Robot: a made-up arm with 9 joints. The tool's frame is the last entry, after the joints.
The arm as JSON. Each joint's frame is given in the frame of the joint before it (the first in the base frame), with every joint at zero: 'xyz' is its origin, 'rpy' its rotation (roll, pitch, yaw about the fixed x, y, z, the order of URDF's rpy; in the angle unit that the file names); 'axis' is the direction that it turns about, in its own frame. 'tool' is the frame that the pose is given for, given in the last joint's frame.
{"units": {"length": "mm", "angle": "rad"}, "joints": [
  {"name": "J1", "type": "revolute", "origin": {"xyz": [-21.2, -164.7, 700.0], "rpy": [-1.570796, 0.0, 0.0]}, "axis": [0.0, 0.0, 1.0]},
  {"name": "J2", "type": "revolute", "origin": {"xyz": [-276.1, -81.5, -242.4], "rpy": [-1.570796, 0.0, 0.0]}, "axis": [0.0, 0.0, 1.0]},
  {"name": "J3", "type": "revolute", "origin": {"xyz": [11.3, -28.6, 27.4], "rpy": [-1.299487, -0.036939, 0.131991]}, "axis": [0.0, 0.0, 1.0]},
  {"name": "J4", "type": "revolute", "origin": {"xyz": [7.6, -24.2, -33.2], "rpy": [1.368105, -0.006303, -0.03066]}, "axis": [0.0, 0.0, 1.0]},
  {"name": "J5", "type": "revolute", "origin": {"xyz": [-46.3, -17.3, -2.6], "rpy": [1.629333, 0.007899, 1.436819]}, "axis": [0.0, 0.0, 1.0]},
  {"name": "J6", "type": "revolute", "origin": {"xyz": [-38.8, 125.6, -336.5], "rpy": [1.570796, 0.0, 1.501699]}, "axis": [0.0, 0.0, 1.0]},
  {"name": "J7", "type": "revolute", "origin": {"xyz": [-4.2, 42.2, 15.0], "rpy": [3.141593, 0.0, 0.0]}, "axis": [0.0, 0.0, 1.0]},
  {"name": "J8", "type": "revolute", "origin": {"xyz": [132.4, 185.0, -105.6], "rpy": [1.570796, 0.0, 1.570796]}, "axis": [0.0, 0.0, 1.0]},
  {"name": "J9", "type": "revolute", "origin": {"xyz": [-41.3, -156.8, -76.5], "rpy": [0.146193, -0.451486, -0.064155]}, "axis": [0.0, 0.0, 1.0]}
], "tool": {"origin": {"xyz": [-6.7, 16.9, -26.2], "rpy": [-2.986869, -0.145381, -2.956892]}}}
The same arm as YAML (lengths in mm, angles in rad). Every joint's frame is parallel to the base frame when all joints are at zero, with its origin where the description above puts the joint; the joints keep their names.
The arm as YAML. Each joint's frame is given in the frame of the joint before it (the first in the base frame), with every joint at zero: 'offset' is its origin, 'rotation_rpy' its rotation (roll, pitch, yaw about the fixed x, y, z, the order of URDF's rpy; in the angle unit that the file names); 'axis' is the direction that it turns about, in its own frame. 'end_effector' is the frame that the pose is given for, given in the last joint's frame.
length_unit: mm
angle_unit: rad
chain:
  - id: J1
    offset: [-21.2, -164.7, 700.0]
    rotation_rpy: [0.0, 0.0, 0.0]
    axis: "+y"
  - id: J2
    offset: [-276.1, -242.4, 81.5]
    rotation_rpy: [0.0, 0.0, 0.0]
    axis: "-z"
  - id: J3
    offset: [11.3, 28.6, -27.4]
    rotation_rpy: [0.0, 0.0, 0.0]
    axis: [-0.136605, -0.953738, -0.267811]
  - id: J4
    offset: [12.1, 37.2, -14.7]
    rotation_rpy: [0.0, 0.0, 0.0]
    axis: [-0.058502, 0.076802, -0.995329]
  - id: J5
    offset: [-43.3, 22.9, 6.9]
    rotation_rpy: [0.0, 0.0, 0.0]
    axis: "+x"
  - id: J6
    offset: [-336.5, 47.4, -122.6]
    rotation_rpy: [0.0, 0.0, 0.0]
    axis: "-y"
  - id: J7
    offset: [42.2, -15.0, 4.2]
    rotation_rpy: [0.0, 0.0, 0.0]
    axis: "+y"
  - id: J8
    offset: [-185.0, -105.6, -132.4]
    rotation_rpy: [0.0, 0.0, 0.0]
    axis: "-z"
  - id: J9
    offset: [41.3, -156.8, 76.5]
    rotation_rpy: [0.0, 0.0, 0.0]
    axis: [0.440101, -0.1177, -0.890201]
end_effector:
  offset: [-5.5, 20.2, 24.0]
  rotation_rpy: [0.1033, -0.3249, -0.1494]

